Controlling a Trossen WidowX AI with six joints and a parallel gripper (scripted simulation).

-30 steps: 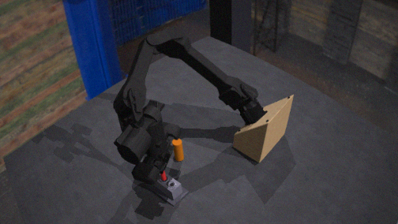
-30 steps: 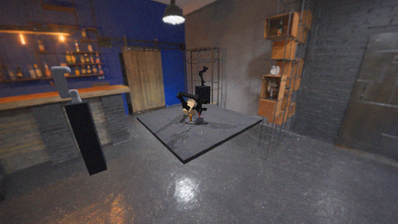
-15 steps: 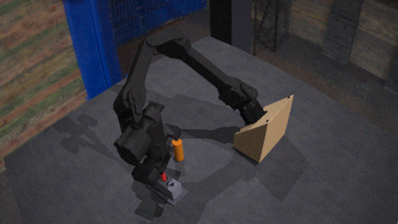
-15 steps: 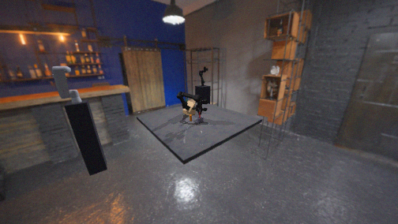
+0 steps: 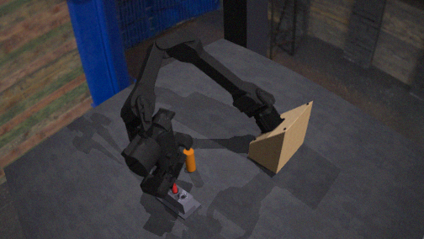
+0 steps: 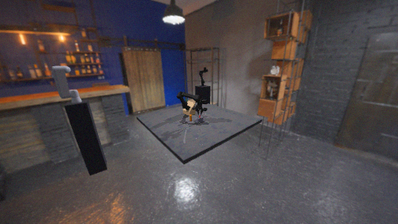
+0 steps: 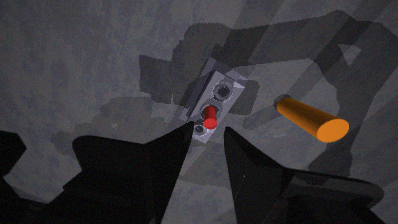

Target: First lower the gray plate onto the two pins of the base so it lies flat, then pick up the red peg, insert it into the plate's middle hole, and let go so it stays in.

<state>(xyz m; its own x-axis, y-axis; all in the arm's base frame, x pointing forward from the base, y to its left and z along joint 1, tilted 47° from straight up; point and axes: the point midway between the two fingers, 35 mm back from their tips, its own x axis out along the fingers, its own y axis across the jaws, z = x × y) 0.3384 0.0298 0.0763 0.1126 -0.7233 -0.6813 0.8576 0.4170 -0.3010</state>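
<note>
My gripper tip is 50 mm above the red peg. Round my gripper tip: orange cylinder 110 mm behind, 70 mm to the right, 60 mm below; then plate 50 mm below.
</note>
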